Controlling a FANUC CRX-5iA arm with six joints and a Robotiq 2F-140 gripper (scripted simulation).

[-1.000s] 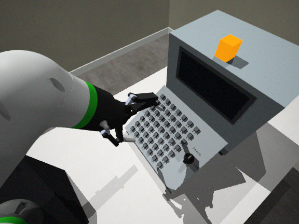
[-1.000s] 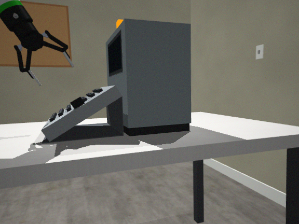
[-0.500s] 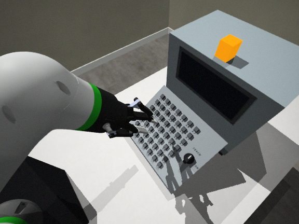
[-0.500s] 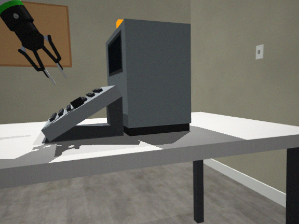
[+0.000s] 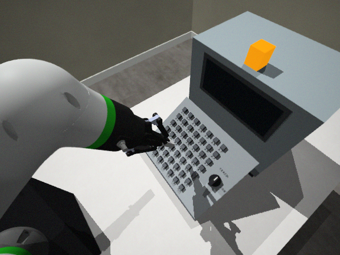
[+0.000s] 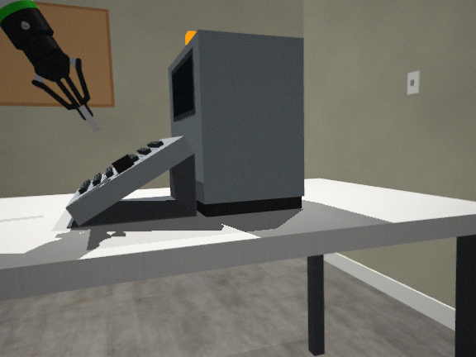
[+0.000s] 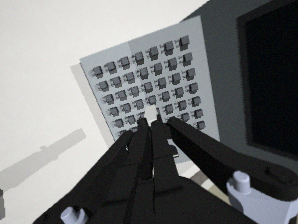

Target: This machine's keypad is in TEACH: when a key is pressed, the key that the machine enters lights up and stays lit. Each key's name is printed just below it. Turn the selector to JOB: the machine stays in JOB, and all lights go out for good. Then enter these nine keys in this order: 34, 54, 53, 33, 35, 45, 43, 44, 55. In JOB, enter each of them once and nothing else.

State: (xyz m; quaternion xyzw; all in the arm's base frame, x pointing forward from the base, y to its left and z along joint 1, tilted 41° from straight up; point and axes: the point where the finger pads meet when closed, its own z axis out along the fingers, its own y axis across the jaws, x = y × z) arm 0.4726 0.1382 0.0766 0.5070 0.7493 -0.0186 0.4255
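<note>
Right now my hand is 10 cm above the key, 9 cm short of it and 5 cm to the right of it. Round my hand: selector knob 15 cm to the right, 11 cm below, 9 cm ahead; sloped keypad 16 cm below, 10 cm ahead, 4 cm to the right.
</note>
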